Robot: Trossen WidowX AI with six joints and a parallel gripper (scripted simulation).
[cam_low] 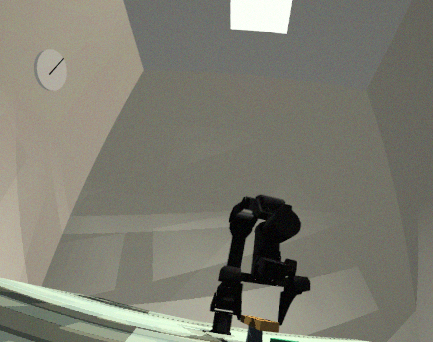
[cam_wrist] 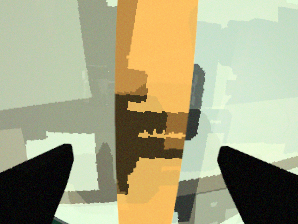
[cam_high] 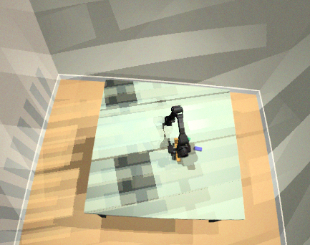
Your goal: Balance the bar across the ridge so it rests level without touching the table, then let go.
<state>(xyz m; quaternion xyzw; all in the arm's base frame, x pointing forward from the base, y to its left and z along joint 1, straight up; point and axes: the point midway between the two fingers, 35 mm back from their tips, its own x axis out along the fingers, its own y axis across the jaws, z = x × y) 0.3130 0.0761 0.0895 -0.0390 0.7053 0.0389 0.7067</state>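
Right now the bar is 3 cm behind my gripper tip. Round my gripper tip: blue-purple block 19 cm to the left, 7 cm behind, 5 cm below; then green block 16 cm behind, 9 cm to the left, 5 cm below.
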